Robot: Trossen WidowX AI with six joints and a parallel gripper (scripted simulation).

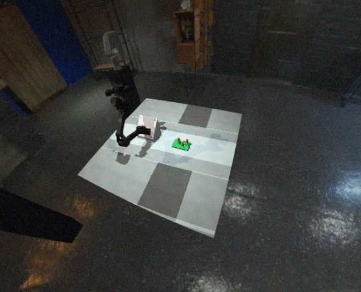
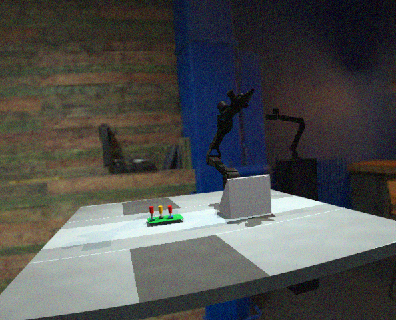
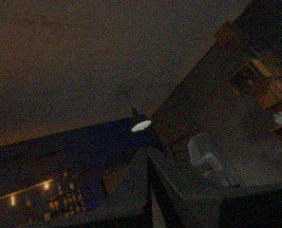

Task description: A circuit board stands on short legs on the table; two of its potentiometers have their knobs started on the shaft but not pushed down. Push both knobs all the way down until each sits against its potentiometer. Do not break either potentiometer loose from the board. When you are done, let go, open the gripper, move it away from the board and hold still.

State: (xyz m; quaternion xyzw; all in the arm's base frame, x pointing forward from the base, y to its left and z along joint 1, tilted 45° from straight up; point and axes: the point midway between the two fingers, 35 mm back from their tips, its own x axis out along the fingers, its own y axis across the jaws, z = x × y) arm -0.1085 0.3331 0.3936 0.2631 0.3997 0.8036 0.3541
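My gripper tip is now 560 mm above the red knob, 480 mm short of it and 30 mm to the right of it. Round my gripper tip: yellow knob: 560 mm below, 520 mm ahead, 10 mm to the left.
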